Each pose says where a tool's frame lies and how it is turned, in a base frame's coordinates. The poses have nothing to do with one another.
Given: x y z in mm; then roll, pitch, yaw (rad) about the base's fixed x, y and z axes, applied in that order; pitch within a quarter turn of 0, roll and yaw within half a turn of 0.
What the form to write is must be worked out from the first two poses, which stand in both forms.
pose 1, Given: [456.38 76.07 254.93 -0.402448 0.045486 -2.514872]
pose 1, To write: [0.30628 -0.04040 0.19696 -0.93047 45.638 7.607 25.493]
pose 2, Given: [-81.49 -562.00 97.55 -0.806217 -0.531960 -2.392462]
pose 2, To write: [0.22874 -0.36350 0.26378 -0.86369 -8.149 -56.200 9.755]
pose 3, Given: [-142.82 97.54 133.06 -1.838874 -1.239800 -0.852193]
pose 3, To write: [0.25838 -0.73499 -0.05318 -0.62466 -14.282 9.754 13.306]
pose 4, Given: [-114.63 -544.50 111.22 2.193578 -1.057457 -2.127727]
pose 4, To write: [0.58372 0.17169 -0.78342 -0.12666 -11.463 -54.450 11.122]
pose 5, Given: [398.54 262.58 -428.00 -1.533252 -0.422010 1.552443]
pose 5, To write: [0.60434 -0.37834 -0.58287 0.38974 39.854 26.258 -42.800]
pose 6, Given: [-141.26 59.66 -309.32 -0.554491 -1.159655 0.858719]
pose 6, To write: [0.79401 0.01118 -0.57445 0.19860 -14.126 5.966 -30.932]
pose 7, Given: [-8.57 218.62 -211.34 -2.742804 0.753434 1.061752]
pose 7, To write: [0.02372 0.82290 0.39862 -0.40420 -0.857 21.862 -21.134]
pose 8, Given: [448.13 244.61 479.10 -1.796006 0.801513 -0.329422]
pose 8, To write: [0.61606 -0.67051 0.35789 0.20689 44.813 24.461 47.910]
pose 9, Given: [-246.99 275.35 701.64 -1.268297 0.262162 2.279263]
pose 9, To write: [0.26343 -0.34115 -0.48964 0.75794 -24.699 27.535 70.164]
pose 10, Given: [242.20 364.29 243.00 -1.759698 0.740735 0.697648]
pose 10, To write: [0.46294 -0.75396 -0.02877 0.46519 24.220 36.429 24.300]
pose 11, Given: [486.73 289.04 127.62 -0.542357 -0.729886 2.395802]
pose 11, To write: [0.41692 0.22906 -0.35830 0.80333 48.673 28.904 12.762]
